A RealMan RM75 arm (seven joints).
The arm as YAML. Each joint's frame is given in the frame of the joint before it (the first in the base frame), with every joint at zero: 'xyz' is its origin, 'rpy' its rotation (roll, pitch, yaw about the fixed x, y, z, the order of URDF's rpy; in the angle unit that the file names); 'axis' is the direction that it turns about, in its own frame. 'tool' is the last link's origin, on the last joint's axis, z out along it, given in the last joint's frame.
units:
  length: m
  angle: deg
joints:
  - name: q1
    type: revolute
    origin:
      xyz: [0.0, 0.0, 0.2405]
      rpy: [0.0, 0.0, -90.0]
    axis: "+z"
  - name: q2
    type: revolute
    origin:
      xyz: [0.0, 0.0, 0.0]
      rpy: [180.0, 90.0, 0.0]
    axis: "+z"
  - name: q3
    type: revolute
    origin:
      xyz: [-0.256, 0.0, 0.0]
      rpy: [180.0, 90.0, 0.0]
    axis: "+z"
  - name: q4
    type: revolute
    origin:
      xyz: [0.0, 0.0, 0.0]
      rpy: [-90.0, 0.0, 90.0]
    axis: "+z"
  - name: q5
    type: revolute
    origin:
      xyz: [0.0, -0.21, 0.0]
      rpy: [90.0, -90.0, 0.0]
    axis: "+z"
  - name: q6
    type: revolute
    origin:
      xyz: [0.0, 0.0, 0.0]
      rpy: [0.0, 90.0, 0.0]
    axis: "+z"
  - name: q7
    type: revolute
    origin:
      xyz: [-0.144, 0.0, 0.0]
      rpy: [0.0, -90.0, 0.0]
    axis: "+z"
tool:
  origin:
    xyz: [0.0, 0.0, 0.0]
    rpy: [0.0, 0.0, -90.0]
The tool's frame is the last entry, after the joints.
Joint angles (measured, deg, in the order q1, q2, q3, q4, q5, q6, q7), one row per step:
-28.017 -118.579 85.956 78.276 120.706 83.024 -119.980
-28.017 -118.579 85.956 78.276 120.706 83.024 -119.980
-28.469 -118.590 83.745 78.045 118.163 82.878 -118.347
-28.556 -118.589 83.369 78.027 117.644 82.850 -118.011
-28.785 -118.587 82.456 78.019 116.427 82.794 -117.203
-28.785 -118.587 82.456 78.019 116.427 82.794 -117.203
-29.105 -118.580 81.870 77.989 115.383 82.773 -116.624
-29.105 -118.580 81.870 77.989 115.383 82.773 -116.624
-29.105 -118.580 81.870 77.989 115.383 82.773 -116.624
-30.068 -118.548 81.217 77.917 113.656 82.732 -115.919
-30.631 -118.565 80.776 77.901 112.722 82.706 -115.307
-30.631 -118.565 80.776 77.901 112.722 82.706 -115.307
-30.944 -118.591 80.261 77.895 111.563 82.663 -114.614
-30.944 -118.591 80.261 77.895 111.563 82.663 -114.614
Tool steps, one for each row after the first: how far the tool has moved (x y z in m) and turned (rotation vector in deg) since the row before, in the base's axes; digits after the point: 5 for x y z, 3 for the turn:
0.00000 0.00000 0.00000 0.000 0.000 0.000
0.00632 0.00516 0.00691 1.095 -3.221 -0.765
0.00140 0.00086 0.00129 0.193 -0.626 -0.223
0.00351 0.00212 0.00327 0.503 -1.478 -0.591
0.00000 0.00000 0.00000 0.000 0.000 0.000
0.00375 0.00154 0.00217 0.251 -1.184 -0.603
0.00000 0.00000 0.00000 0.000 0.000 0.000
0.00000 0.00000 0.00000 0.000 0.000 0.000
0.00883 0.00270 0.00269 0.161 -1.839 -1.324
0.00518 0.00161 0.00172 0.187 -1.039 -0.967
0.00000 0.00000 0.00000 0.000 0.000 0.000
0.00428 0.00111 0.00210 0.222 -1.293 -0.780
0.00000 0.00000 0.00000 0.000 0.000 0.000

